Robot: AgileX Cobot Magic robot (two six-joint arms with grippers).
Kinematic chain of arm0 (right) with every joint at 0, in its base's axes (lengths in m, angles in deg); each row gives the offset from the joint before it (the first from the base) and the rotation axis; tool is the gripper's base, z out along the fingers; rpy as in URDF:
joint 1: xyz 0 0 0.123 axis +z
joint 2: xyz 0 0 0 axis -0.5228 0.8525 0
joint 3: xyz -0.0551 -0.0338 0.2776 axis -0.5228 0.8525 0
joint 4: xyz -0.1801 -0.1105 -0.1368 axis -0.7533 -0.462 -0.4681
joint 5: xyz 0 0 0 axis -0.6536 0.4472 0.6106
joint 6: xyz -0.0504 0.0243 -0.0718 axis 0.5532 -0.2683 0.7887
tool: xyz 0 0 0 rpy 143.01 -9.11 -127.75
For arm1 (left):
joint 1: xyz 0 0 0.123 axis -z
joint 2: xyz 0 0 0 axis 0.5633 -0.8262 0
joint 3: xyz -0.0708 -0.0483 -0.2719 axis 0.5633 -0.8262 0
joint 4: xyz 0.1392 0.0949 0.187 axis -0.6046 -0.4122 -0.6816
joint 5: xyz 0 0 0 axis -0.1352 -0.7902 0.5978
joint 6: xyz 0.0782 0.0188 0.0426 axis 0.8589 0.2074 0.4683
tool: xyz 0 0 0 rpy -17.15 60.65 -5.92
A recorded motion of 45 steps. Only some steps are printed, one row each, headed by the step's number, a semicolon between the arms.
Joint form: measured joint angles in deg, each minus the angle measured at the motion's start. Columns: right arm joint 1, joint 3, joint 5, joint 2, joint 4, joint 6; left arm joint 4, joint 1, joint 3, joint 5, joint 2, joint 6.
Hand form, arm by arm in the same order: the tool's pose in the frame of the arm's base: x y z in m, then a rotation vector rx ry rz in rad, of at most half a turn. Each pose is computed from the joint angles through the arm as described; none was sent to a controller.
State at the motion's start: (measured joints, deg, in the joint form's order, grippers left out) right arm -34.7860 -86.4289 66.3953 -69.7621 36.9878 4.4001; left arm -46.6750 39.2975 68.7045 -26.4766 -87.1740 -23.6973
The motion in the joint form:
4: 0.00 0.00 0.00 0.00 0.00 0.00; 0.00 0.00 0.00 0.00 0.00 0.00
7: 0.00 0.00 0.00 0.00 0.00 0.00; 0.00 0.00 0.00 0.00 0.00 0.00
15: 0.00 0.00 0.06 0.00 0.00 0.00; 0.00 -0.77 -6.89 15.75 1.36 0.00
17: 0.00 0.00 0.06 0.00 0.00 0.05; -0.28 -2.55 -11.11 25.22 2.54 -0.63
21: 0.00 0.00 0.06 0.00 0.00 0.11; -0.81 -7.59 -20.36 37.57 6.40 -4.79
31: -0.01 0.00 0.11 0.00 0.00 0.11; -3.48 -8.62 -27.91 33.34 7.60 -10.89
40: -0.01 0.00 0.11 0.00 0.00 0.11; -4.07 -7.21 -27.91 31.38 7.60 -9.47
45: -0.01 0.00 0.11 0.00 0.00 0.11; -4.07 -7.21 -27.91 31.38 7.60 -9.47
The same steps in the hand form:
4: 0.0538 -0.0064 0.1767 0.0361 1.8093 -0.1052; 0.0248 -0.0120 0.2821 0.2270 1.9791 -0.1161
7: 0.0538 -0.0064 0.1767 0.0361 1.8093 -0.1052; 0.0248 -0.0120 0.2821 0.2270 1.9791 -0.1161
15: 0.0538 -0.0064 0.1766 0.0362 1.8103 -0.1052; 0.0399 -0.0101 0.2689 0.1641 1.8076 -0.0895
17: 0.0538 -0.0064 0.1766 0.0354 1.8104 -0.1058; 0.0461 -0.0071 0.2608 0.1022 1.7008 -0.0570
21: 0.0538 -0.0064 0.1766 0.0344 1.8104 -0.1066; 0.0514 0.0000 0.2302 -0.0503 1.5834 -0.0185
31: 0.0538 -0.0065 0.1765 0.0347 1.8113 -0.1068; 0.0547 0.0014 0.1803 -0.1307 1.7649 -0.0479
40: 0.0538 -0.0065 0.1765 0.0347 1.8113 -0.1068; 0.0541 0.0001 0.1773 -0.0801 1.8022 -0.0397
45: 0.0538 -0.0065 0.1765 0.0347 1.8113 -0.1068; 0.0541 0.0001 0.1773 -0.0801 1.8022 -0.0397

